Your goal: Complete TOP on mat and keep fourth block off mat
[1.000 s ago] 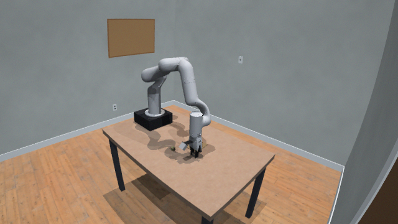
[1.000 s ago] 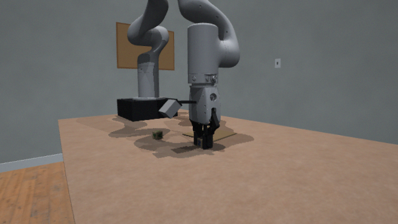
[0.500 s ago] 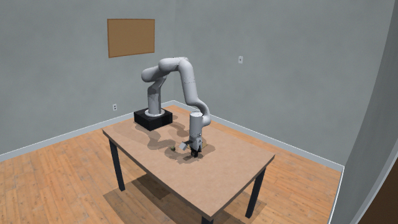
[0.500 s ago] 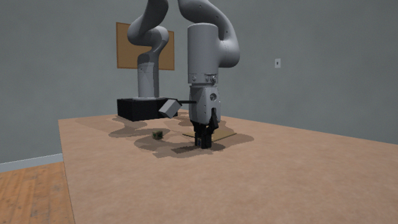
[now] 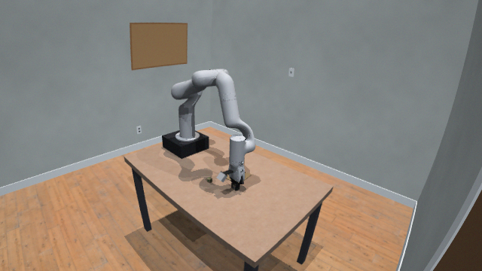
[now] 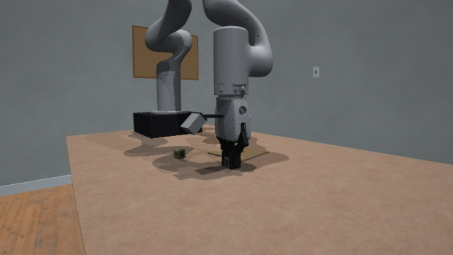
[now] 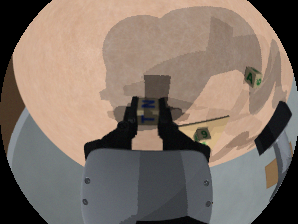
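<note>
Now: hand 12 cm to the right of the tan mat, 9 cm past it and 2 cm above it.
</note>
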